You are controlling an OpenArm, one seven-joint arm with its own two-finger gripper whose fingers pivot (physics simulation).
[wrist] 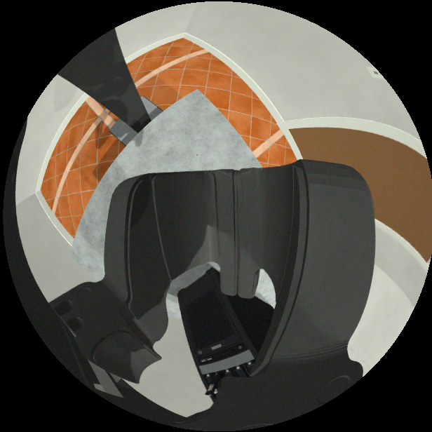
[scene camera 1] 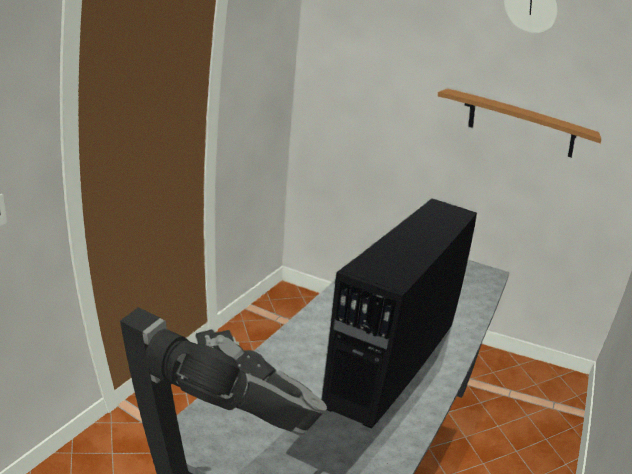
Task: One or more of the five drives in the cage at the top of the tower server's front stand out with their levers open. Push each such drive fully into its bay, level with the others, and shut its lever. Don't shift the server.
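The black tower server [scene camera 1: 423, 301] [wrist: 212, 320] stands upright on the grey table. Its drive cage is at the top of its front, above a grey band [scene camera 1: 359, 334] [wrist: 220, 362]. In the scene view, four drives show light handle faces. The fourth drive from the left [scene camera 1: 376, 314] looks different and darker, and its lever seems to stand out; a lever-like piece [wrist: 212, 387] juts from the cage in the wrist view. How far it stands out is too small to tell. My gripper [scene camera 1: 320, 407] [wrist: 244, 235] is shut and empty, low in front of the server's lower left front, apart from the drives.
The grey table [scene camera 1: 301, 336] [wrist: 185, 140] runs under the server and the arm. The arm's dark post [scene camera 1: 163, 413] stands at the table's near left. A wooden shelf [scene camera 1: 520, 113] is on the back wall. A brown door panel [scene camera 1: 145, 178] [wrist: 400, 185] is at the left.
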